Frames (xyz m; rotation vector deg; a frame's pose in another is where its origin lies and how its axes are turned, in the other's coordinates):
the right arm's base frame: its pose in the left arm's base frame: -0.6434 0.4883 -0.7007 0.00 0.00 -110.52
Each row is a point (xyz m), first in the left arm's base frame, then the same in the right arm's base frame.
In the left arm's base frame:
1: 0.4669 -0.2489 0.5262
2: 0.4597 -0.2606 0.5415
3: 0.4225 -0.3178 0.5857
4: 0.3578 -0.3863 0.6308
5: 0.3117 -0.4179 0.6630
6: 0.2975 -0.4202 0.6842
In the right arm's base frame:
1: 0.3012 1.2983 1.2269
2: 0.3147 1.2956 1.2422
3: 0.3813 1.2808 1.2864
4: 0.4682 1.2443 1.3315
5: 0.5139 1.2122 1.3637
6: 0.5210 1.1997 1.3849

